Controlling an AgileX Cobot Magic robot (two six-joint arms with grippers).
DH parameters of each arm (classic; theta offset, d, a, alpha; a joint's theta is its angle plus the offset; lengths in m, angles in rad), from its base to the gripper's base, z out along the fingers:
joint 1: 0 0.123 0 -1.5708
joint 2: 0.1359 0 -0.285 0
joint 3: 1.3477 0 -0.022 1.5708
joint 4: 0 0.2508 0 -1.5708
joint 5: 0 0 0.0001 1.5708
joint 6: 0 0.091 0 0
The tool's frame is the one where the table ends.
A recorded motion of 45 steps. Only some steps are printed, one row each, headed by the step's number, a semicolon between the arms.
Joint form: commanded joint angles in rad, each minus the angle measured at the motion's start. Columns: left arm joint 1, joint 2, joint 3, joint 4, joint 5, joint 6; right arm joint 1, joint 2, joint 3, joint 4, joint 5, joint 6.
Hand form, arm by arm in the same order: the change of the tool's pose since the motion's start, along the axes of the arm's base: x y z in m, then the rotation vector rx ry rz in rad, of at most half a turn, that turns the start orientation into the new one. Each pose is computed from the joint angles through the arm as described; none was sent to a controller.
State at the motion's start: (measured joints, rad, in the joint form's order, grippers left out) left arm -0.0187 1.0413 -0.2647 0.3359 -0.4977 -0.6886; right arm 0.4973 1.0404 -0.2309 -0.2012 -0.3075 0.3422
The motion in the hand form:
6: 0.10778 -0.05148 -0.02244 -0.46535 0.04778 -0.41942; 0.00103 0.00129 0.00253 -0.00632 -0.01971 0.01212
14: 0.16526 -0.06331 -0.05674 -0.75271 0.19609 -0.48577; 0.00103 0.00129 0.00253 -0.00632 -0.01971 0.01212
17: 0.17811 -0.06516 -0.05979 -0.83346 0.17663 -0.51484; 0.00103 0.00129 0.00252 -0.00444 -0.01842 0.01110
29: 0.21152 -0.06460 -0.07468 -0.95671 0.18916 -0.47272; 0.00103 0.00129 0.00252 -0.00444 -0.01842 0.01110
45: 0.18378 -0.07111 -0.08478 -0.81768 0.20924 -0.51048; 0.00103 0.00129 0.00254 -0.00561 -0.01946 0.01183
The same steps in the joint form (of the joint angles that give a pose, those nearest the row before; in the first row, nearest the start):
6: -0.0393 0.6115 -0.3365 0.3981 -0.5294 -0.5735; 0.0019 0.0001 -0.0071 -0.0067 -0.0067 -0.0119
14: -0.0392 0.8968 -0.5652 0.4855 -0.6463 -0.8838; 0.0019 0.0001 -0.0071 -0.0067 -0.0067 -0.0119
17: -0.0393 0.9560 -0.6215 0.4742 -0.7152 -0.9329; 0.0020 0.0002 -0.0071 -0.0066 -0.0067 -0.0095
29: -0.0402 1.0780 -0.7577 0.4238 -0.7234 -1.0409; 0.0020 0.0002 -0.0071 -0.0066 -0.0067 -0.0095
45: -0.0553 1.0378 -0.6425 0.4641 -0.7234 -0.8907; 0.0019 0.0001 -0.0070 -0.0068 -0.0069 -0.0110

